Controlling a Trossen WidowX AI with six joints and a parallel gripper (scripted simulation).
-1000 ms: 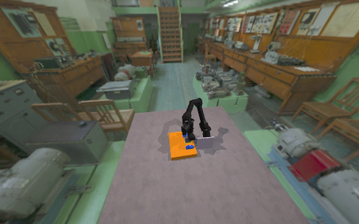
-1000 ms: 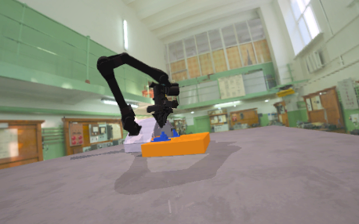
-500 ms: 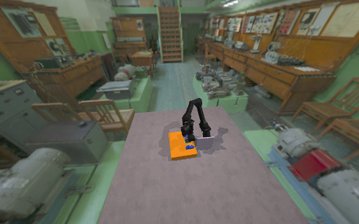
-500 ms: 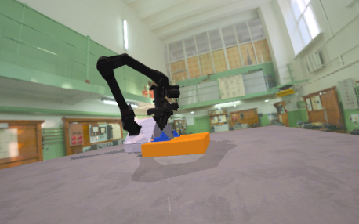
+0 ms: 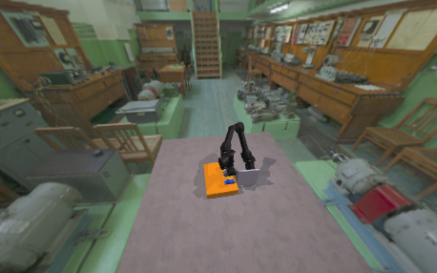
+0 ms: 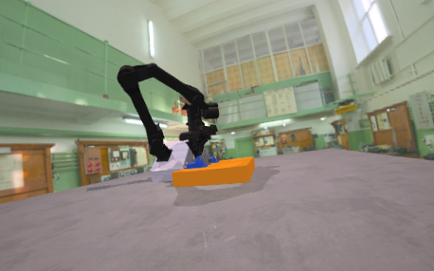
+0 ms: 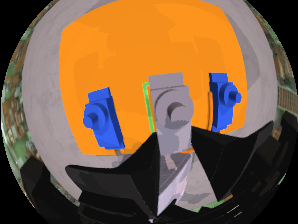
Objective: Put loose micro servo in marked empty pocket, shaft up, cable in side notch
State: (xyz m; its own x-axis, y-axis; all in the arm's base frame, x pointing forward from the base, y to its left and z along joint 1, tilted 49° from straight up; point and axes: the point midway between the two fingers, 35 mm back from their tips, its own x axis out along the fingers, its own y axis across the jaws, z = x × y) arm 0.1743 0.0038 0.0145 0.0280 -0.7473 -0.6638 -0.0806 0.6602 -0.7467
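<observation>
The orange deck lies 12 cm ahead of my gripper tip, 5 cm below it and 1 cm to the left of it.
</observation>
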